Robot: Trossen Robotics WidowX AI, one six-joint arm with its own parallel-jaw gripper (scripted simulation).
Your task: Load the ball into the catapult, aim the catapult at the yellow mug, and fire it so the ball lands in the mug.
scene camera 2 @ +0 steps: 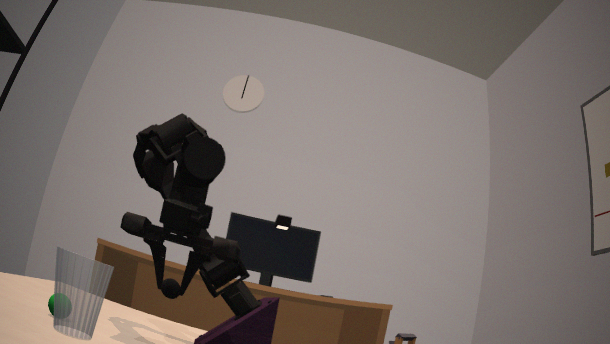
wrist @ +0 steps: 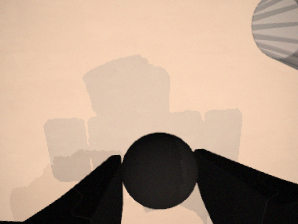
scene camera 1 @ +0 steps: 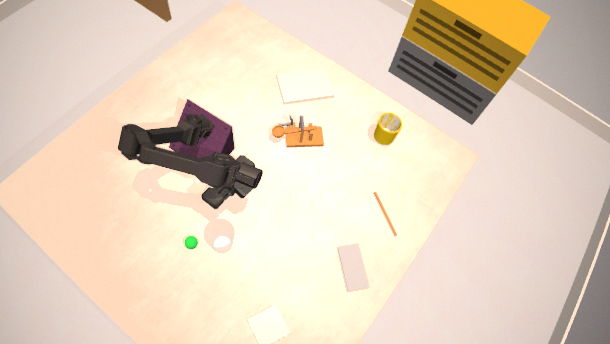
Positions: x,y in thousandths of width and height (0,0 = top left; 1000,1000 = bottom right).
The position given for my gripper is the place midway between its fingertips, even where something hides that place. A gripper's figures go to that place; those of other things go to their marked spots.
My gripper (scene camera 1: 378,560) is 1.34 m from the lens. An orange catapult (scene camera 1: 511,397): 1.52 m from the lens. A clear glass (scene camera 1: 358,679) is 1.39 m from the lens. A flat tile (scene camera 1: 576,754): 1.40 m from the lens.
